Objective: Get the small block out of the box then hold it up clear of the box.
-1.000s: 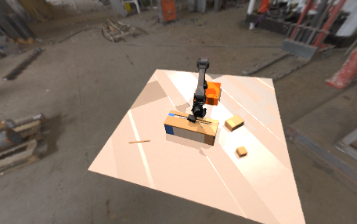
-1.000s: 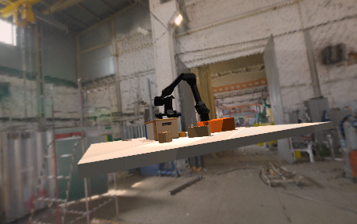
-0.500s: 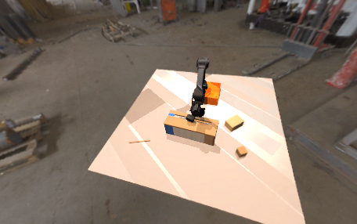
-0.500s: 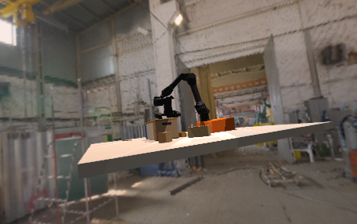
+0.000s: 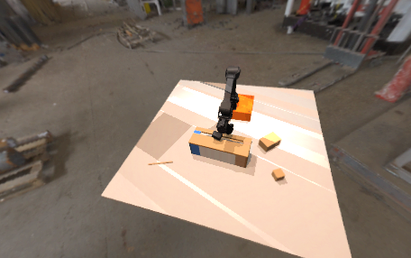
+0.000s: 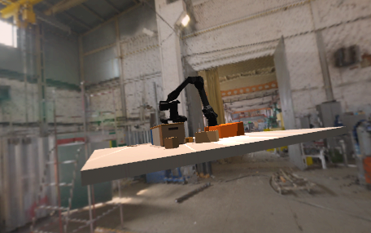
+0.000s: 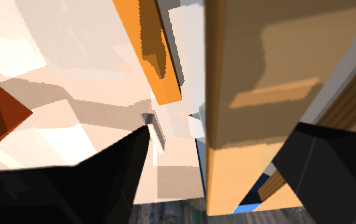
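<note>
My gripper tip is 5 cm short of the brown block and 2 cm to the left of it. The rest, counted from my gripper tip: clear-fronted box (4 cm to the left, 4 cm ahead, 3 cm below); then thin stick (33 cm to the right, 26 cm ahead, 9 cm below); then brown cube (41 cm to the left, 17 cm ahead, 6 cm below).
</note>
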